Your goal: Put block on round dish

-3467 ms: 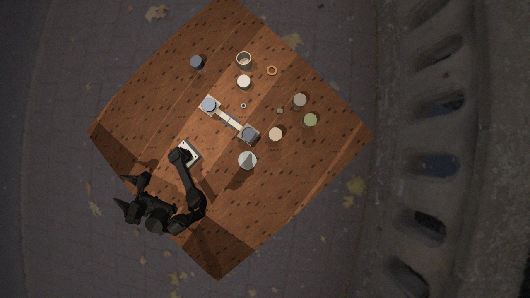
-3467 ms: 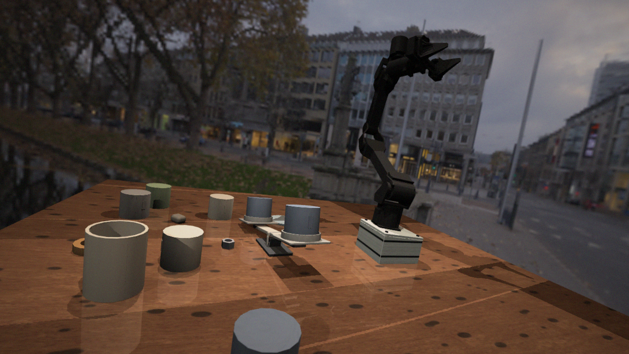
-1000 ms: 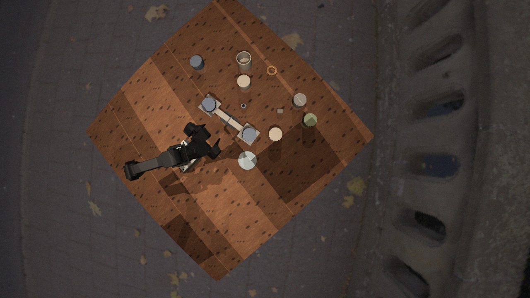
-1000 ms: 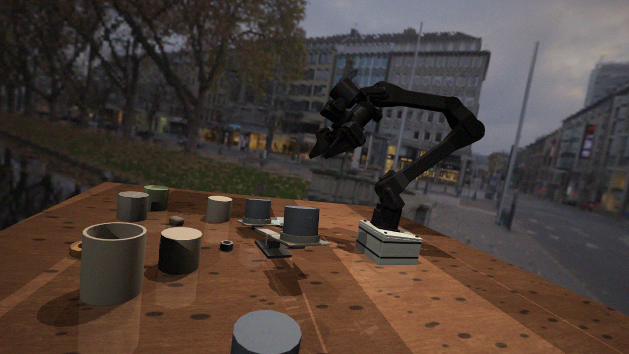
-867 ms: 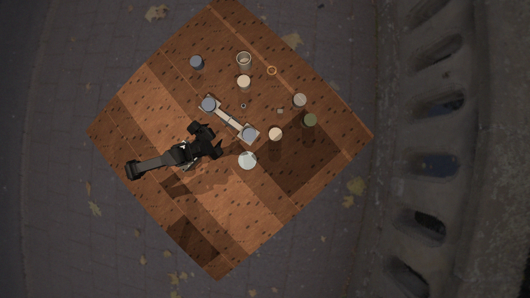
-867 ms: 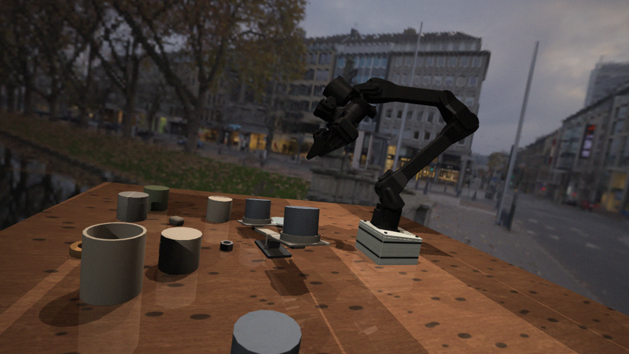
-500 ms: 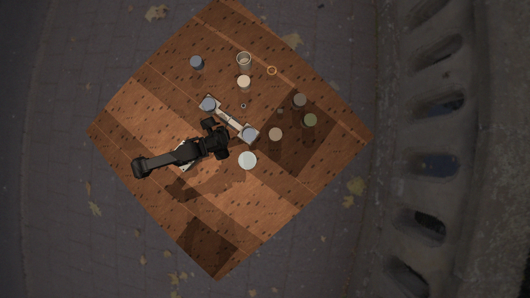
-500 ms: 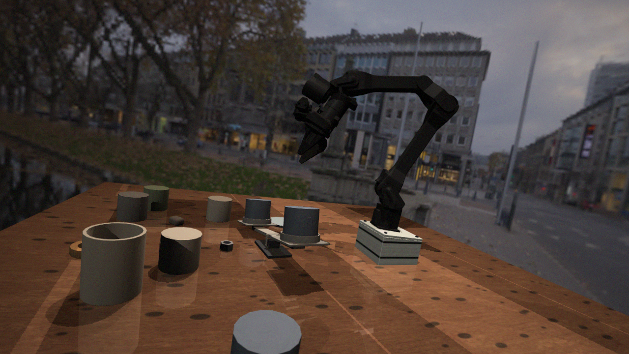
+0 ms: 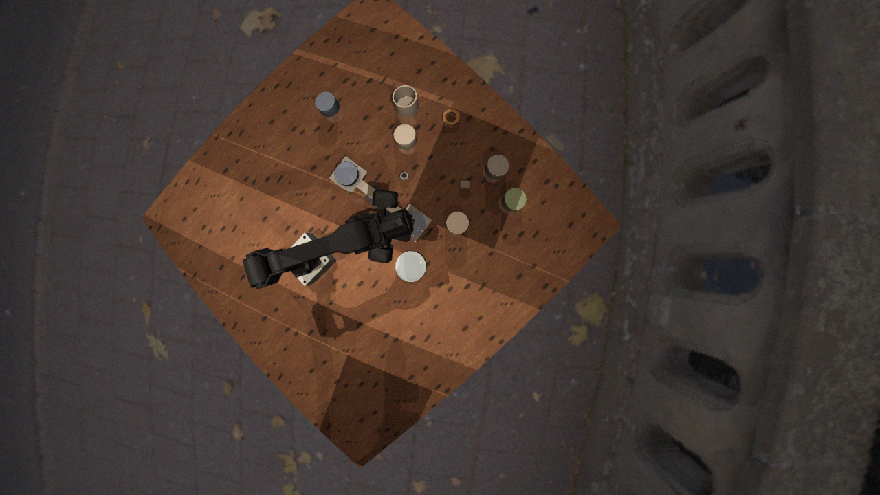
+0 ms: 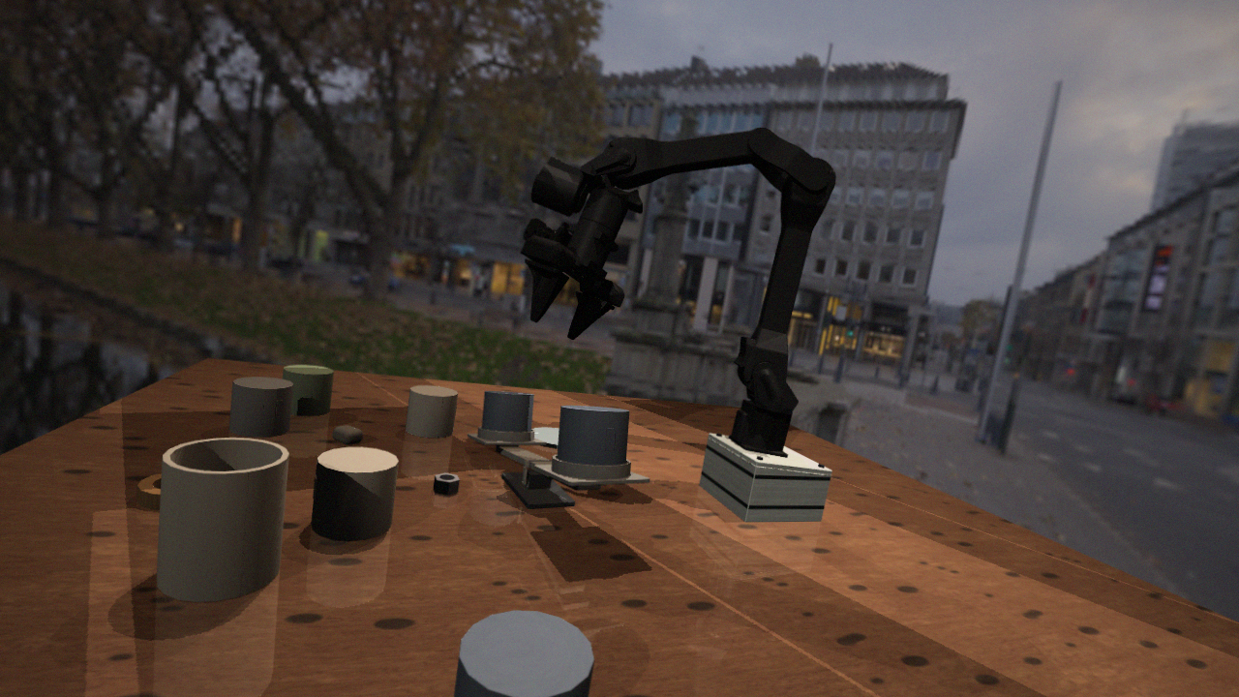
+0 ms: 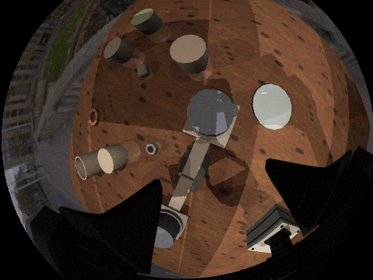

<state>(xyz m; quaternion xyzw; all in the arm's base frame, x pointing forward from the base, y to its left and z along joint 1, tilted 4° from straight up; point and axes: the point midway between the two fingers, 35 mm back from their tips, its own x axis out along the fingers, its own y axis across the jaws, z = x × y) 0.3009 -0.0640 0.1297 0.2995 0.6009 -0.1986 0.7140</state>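
My gripper tip is now 13 cm above the blue-grey cup, 5 cm short of it and 4 cm to the left of it. From my gripper tip the other things lie so: round pale dish (19 cm below, 13 cm to the right, 4 cm behind); then balance (15 cm below, 10 cm to the left); then grey block (15 cm below, 4 cm ahead, 2 cm to the right).
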